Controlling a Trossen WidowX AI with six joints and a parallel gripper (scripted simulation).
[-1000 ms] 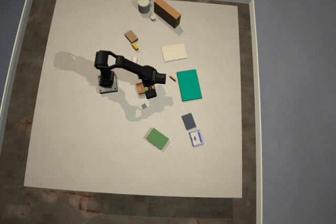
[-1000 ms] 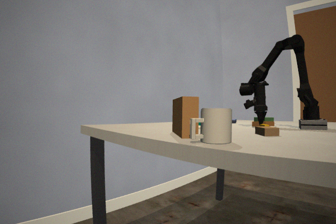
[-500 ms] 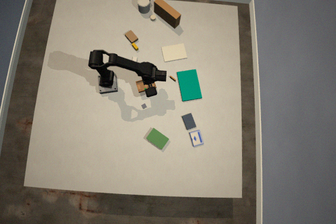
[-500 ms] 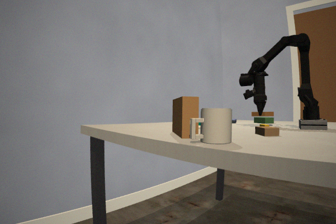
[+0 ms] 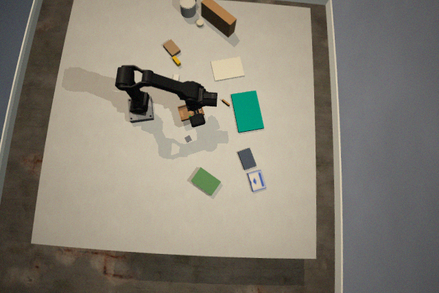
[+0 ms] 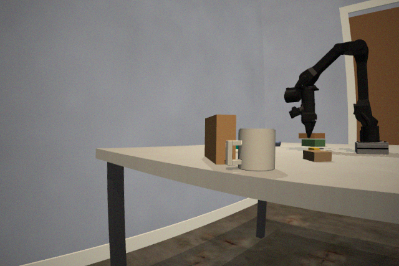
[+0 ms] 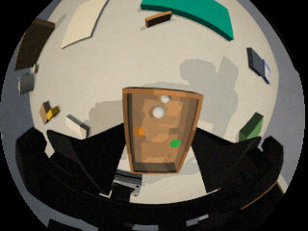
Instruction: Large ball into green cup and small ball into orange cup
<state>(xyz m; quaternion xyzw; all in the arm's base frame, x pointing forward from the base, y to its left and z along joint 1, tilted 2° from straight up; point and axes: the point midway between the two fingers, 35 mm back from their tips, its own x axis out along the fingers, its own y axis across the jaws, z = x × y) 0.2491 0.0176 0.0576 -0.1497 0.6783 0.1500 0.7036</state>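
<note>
Right now my hand is 3 cm above the wooden puzzle, 1 cm to the left of it and 1 cm past it. Also, from my hand: yellow block 25 cm to the left, 12 cm behind, 8 cm below; teal board 25 cm ahead, 8 cm below, 5 cm to the left; grey square 12 cm to the right, 9 cm below, 1 cm behind.
</note>
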